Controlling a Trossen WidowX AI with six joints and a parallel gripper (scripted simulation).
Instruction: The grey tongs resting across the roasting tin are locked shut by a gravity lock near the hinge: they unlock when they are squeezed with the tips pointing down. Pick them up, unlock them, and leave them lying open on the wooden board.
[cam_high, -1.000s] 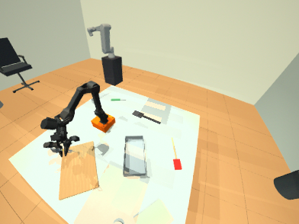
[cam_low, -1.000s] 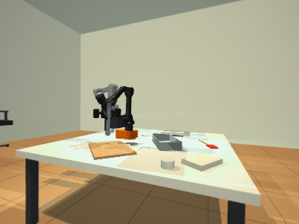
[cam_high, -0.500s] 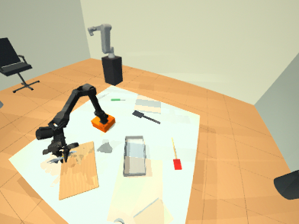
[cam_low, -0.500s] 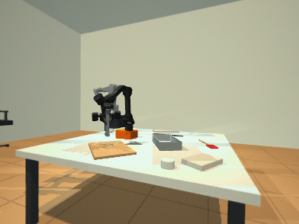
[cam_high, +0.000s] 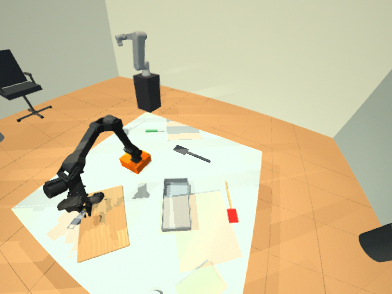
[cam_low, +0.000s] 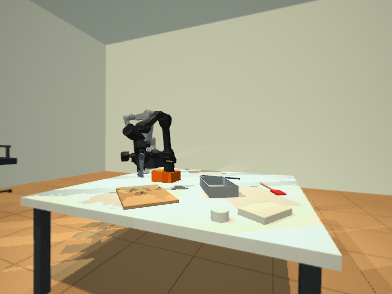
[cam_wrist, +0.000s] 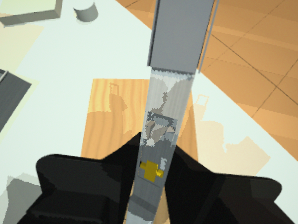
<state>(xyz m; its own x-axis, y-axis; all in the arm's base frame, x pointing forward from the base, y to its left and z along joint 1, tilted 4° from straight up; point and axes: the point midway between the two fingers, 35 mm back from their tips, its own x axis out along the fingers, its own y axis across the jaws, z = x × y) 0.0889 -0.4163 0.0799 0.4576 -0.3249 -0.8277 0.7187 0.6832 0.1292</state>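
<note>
Right now my gripper tip is 2 cm past the yellow lock piece, 2 cm to the right of it and 3 cm below it. Also, from my gripper tip: grey roasting tin: 28 cm ahead, 32 cm to the left, 11 cm below; then beige block: 57 cm ahead, 3 cm to the left, 12 cm below; then wooden board: 2 cm behind, 4 cm to the left, 13 cm below.
</note>
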